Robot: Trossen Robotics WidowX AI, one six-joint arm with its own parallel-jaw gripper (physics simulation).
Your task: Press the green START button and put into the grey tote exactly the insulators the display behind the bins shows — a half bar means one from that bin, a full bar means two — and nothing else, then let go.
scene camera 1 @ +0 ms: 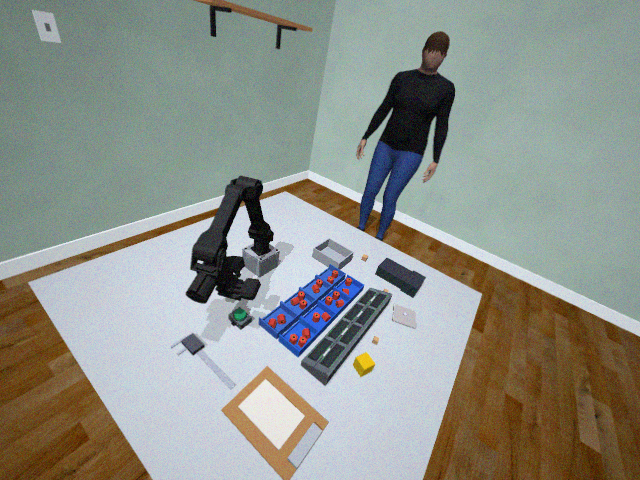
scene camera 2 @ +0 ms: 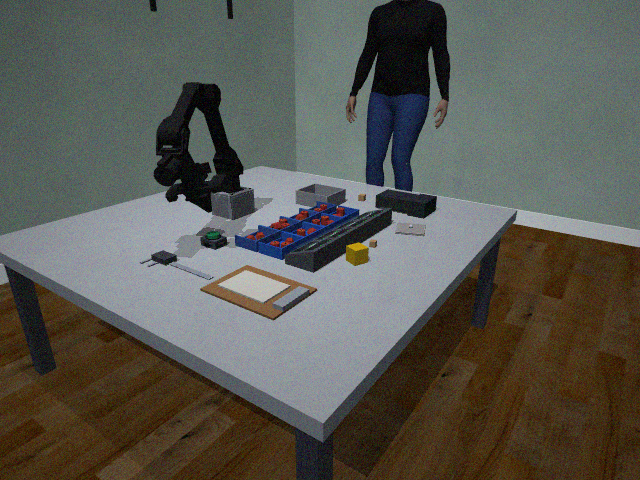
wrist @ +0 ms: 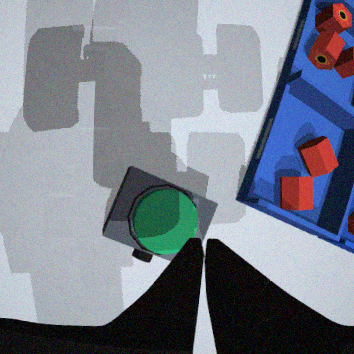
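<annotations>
There's a black box, and (scene camera 1: 415, 289) and (scene camera 2: 422, 205) are the same spot on it. With the grey tote, it's (scene camera 1: 322, 256) and (scene camera 2: 307, 196) that are one and the same spot. And you can see the gripper in the wrist view (201, 248), in scene camera 1 (239, 299) and in scene camera 2 (210, 211).
</annotations>
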